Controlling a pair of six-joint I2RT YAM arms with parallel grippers.
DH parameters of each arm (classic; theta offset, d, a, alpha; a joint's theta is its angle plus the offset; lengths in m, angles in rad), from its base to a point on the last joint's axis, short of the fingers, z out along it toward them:
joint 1: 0 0.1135 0.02 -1.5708
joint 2: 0 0 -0.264 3.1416
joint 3: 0.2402 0 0.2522 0
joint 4: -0.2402 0 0.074 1.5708
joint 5: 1.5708 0 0 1.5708
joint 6: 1.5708 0.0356 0 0
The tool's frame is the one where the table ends.
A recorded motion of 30 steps. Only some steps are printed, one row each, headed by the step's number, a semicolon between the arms.
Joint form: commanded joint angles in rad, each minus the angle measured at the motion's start. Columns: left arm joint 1, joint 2, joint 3, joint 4, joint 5, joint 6; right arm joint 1, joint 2, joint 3, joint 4, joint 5, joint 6.
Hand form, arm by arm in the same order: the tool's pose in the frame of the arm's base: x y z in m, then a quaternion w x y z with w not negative. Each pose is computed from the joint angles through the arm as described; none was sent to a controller.
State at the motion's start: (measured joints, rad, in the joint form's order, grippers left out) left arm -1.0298 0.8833 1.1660 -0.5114 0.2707 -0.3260; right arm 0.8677 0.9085 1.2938 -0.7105 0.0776 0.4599
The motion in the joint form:
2: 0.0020 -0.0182 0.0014 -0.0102 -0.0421 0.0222; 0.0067 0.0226 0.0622 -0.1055 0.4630 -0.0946
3: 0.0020 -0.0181 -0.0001 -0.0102 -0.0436 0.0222; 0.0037 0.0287 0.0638 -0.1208 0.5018 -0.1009
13: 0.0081 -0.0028 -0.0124 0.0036 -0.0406 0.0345; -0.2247 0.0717 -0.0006 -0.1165 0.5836 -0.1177
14: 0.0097 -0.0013 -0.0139 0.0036 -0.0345 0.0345; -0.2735 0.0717 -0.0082 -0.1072 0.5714 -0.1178
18: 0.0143 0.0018 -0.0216 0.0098 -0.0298 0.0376; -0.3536 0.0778 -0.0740 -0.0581 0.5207 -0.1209
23: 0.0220 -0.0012 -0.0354 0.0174 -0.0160 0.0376; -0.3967 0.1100 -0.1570 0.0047 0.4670 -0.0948
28: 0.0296 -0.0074 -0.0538 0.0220 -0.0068 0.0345; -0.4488 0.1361 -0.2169 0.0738 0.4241 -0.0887
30: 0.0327 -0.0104 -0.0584 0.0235 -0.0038 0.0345; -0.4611 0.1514 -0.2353 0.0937 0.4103 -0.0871
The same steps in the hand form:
2: 0.0814 -0.1504 0.4210 0.43372 0.34123 0.69964 -0.45381; 0.1151 0.1091 0.4411 0.56522 -0.05792 0.81245 0.13077
3: 0.0815 -0.1506 0.4205 0.43360 0.34093 0.70036 -0.45305; 0.1166 0.1084 0.4395 0.56677 -0.05170 0.81514 0.10793
13: 0.0856 -0.1555 0.4156 0.43240 0.34487 0.70305 -0.44701; 0.1543 0.0883 0.4151 0.55273 0.03942 0.83215 -0.02150
14: 0.0860 -0.1559 0.4149 0.43014 0.34616 0.70331 -0.44779; 0.1594 0.0817 0.4135 0.55123 0.05685 0.83188 -0.02967
18: 0.0875 -0.1571 0.4126 0.42908 0.34720 0.70424 -0.44653; 0.1733 0.0749 0.3960 0.53659 0.07273 0.83987 -0.03742
23: 0.0885 -0.1571 0.4094 0.42605 0.34839 0.70443 -0.44820; 0.1907 0.0764 0.3688 0.51178 0.08186 0.85460 -0.03208
28: 0.0894 -0.1565 0.4048 0.42204 0.34752 0.70718 -0.44835; 0.2051 0.0726 0.3499 0.50000 0.09485 0.86030 -0.02967
30: 0.0895 -0.1559 0.4040 0.42190 0.34723 0.70728 -0.44854; 0.2104 0.0724 0.3423 0.49311 0.09616 0.86413 -0.02953

